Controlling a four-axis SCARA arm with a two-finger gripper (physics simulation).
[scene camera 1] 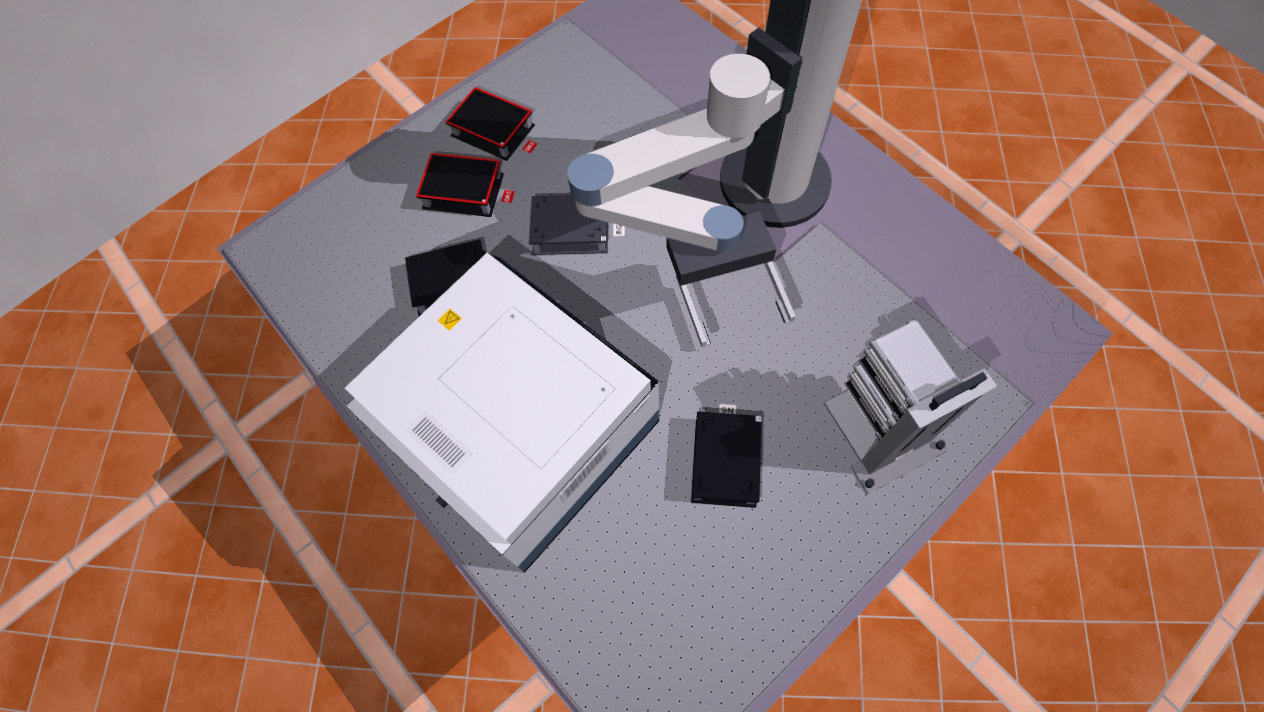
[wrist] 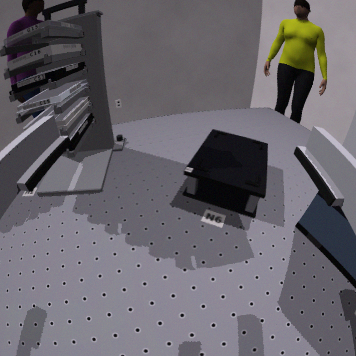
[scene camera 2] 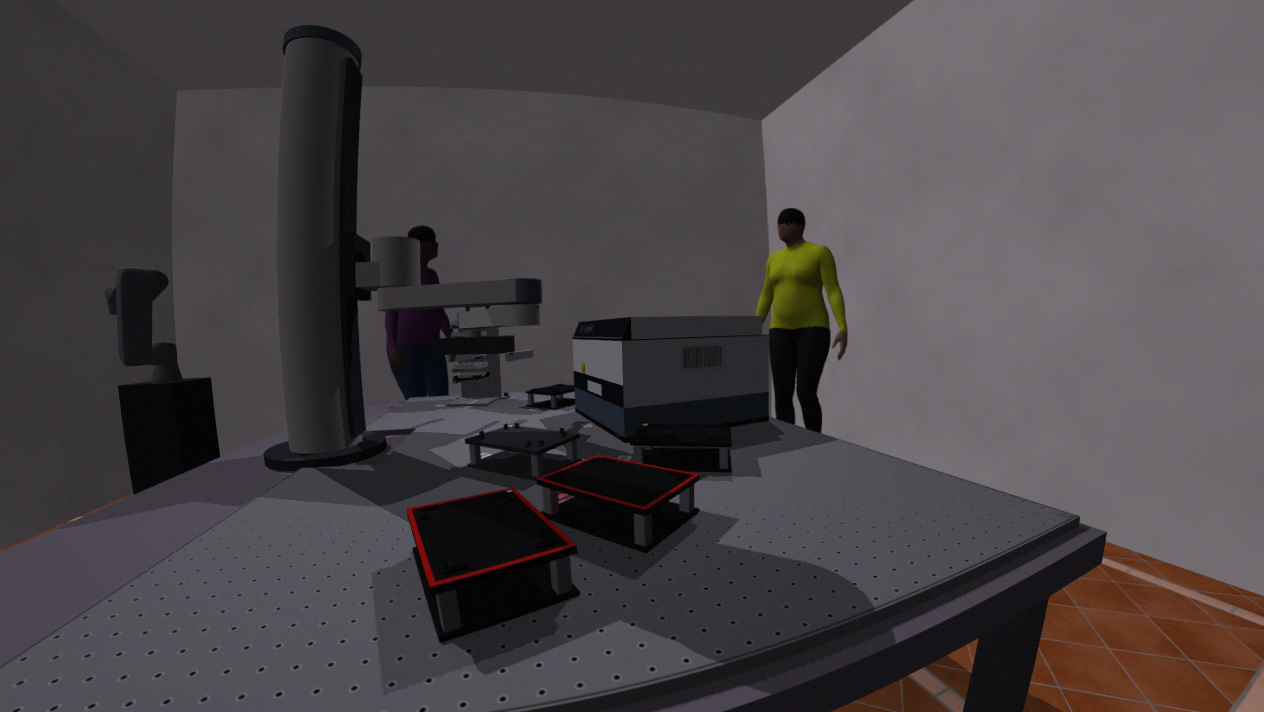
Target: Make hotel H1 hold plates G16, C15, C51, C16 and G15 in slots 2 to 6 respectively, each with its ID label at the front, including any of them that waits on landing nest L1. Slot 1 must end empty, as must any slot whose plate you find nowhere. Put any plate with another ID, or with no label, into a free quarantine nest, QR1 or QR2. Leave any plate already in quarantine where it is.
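Places are measured from the arm's base along level axes (x ahead, y left, z up), in centimetres.
Pixels of known places: gripper, fingertip midpoint: (scene camera 1: pixel 748 331) (wrist: pixel 182 126) (scene camera 2: pixel 504 354); arm's base, link origin: (scene camera 1: pixel 774 181) (scene camera 2: pixel 328 453).
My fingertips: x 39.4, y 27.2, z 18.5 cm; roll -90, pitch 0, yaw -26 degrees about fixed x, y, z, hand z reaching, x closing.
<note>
For each thing: its top centre in the pictures, then the offset to it from my fingertips.
- plate C16, top centre: (scene camera 1: pixel 910 369) (wrist: pixel 46 49) dx -11.9, dy +24.8, dz +6.8 cm
- dark plate C51, top centre: (wrist: pixel 49 70) dx -11.9, dy +24.8, dz +3.3 cm
- pale plate, top centre: (wrist: pixel 57 109) (scene camera 2: pixel 471 363) dx -11.9, dy +24.8, dz -3.8 cm
- Black nest N6, top centre: (wrist: pixel 234 151) (scene camera 1: pixel 727 454) (scene camera 2: pixel 556 387) dx +15.6, dy +11.8, dz -11.8 cm
- white instrument, top centre: (scene camera 1: pixel 495 384) (scene camera 2: pixel 662 318) dx +40.3, dy -19.1, dz +8.3 cm
- grey nest, top centre: (scene camera 2: pixel 521 430) (scene camera 1: pixel 567 215) dx +3.6, dy -47.9, dz -11.2 cm
- black nest, top centre: (scene camera 2: pixel 683 430) (scene camera 1: pixel 446 270) dx +30.6, dy -55.2, dz -11.8 cm
Hotel H1 (scene camera 1: pixel 919 428) (wrist: pixel 97 75) stands at the table's right in scene camera 1. In the wrist view its stack reads, from the top, plate G15 (wrist: pixel 37 31), plate C16 (wrist: pixel 37 54), dark plate C51 (wrist: pixel 42 79) and a plate (wrist: pixel 52 97) that seems to read C15. A pale plate (wrist: pixel 75 115) lies below, its label hidden. A dark edge shows at the lowest level; I cannot tell whether it is a plate. Two red-rimmed quarantine nests (scene camera 1: pixel 489 116) (scene camera 1: pixel 459 178) (scene camera 2: pixel 495 530) (scene camera 2: pixel 619 482) carry no visible plate. My gripper (scene camera 1: pixel 747 330) (wrist: pixel 182 126) is open and empty, short of the hotel.
Black nest N6 (scene camera 1: pixel 727 458) (wrist: pixel 230 159) stands between hotel and white instrument (scene camera 1: pixel 495 398) (scene camera 2: pixel 698 375). A grey nest (scene camera 1: pixel 552 221) (scene camera 2: pixel 521 439) stands under the arm. Another black nest (scene camera 1: pixel 442 269) (scene camera 2: pixel 681 435) is beside the instrument, its label unseen. No readable L1 label shows.
</note>
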